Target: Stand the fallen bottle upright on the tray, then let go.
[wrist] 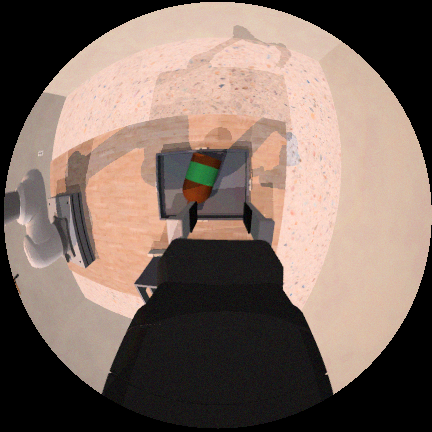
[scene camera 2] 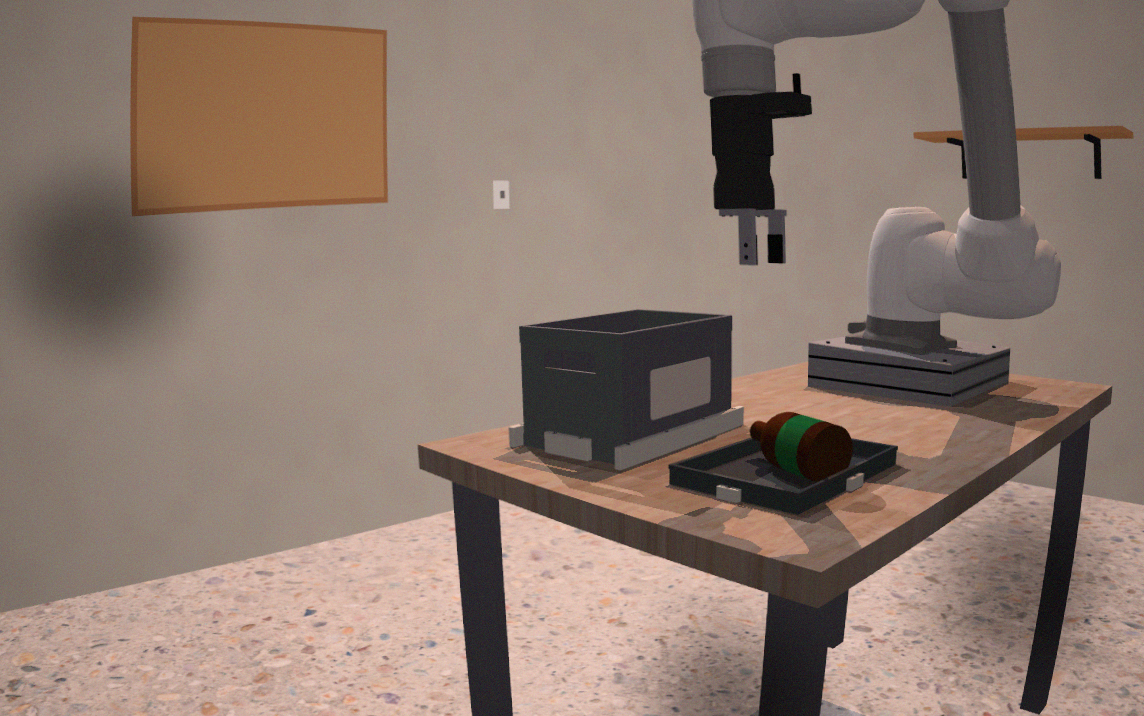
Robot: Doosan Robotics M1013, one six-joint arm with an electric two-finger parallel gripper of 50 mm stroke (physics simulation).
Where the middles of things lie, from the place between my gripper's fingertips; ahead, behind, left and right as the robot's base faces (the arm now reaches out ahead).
Labels:
I see my gripper 50 mm past the brown bottle (scene camera 2: 814,449), 10 mm to the right of it and 230 mm above it.

